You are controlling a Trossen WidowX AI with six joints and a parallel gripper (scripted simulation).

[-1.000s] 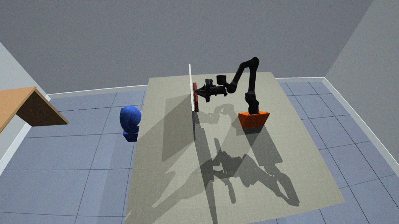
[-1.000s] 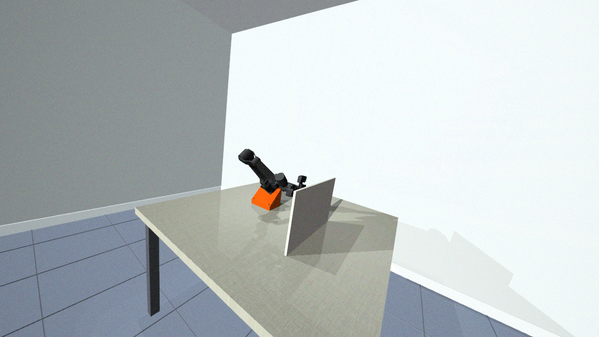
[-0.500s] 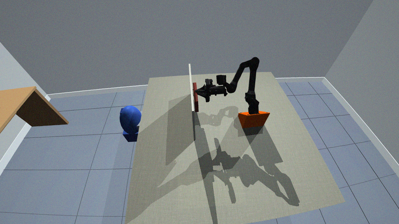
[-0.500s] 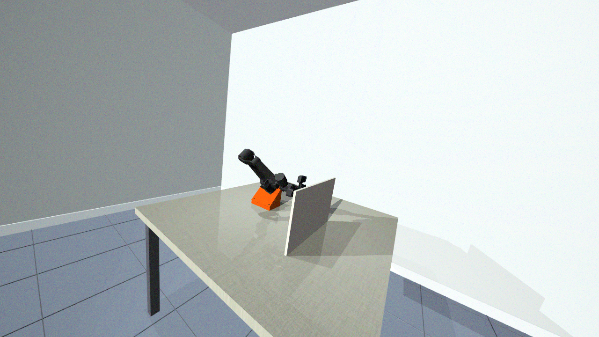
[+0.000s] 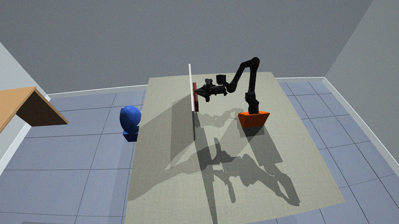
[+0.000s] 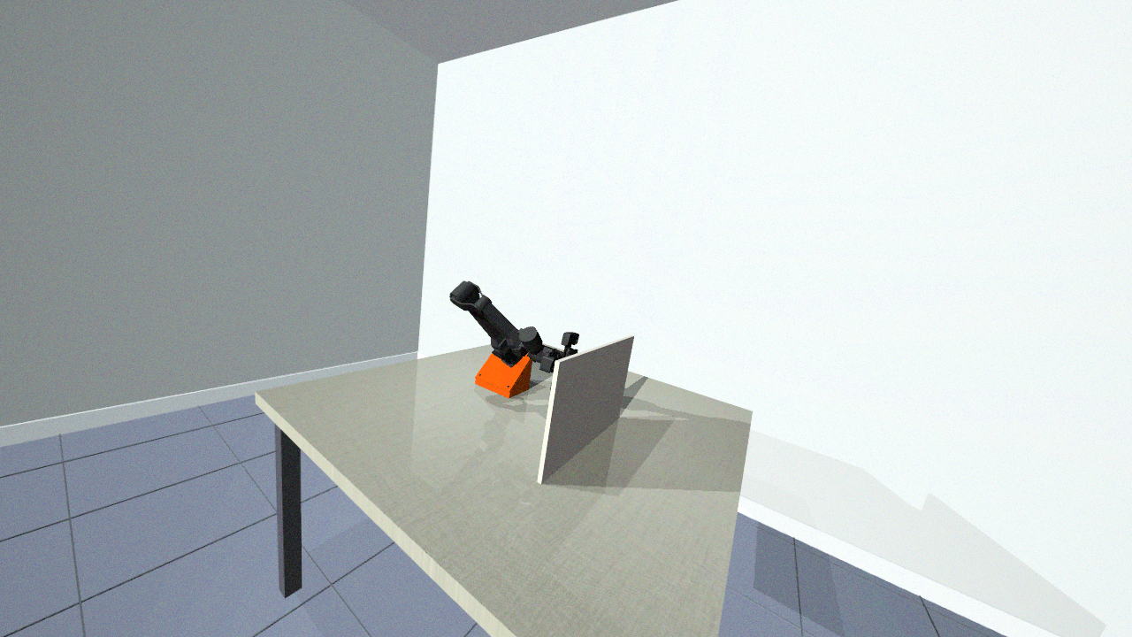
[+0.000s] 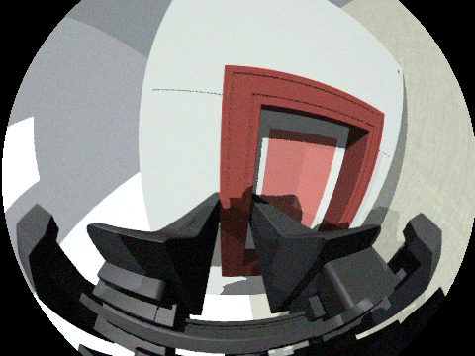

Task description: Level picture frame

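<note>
My gripper tip is now 50 mm above the dark red picture frame and 10 mm short of it. The rest, counted from my gripper tip: white wall panel: 70 mm below, 20 mm ahead, 10 mm to the left.
</note>
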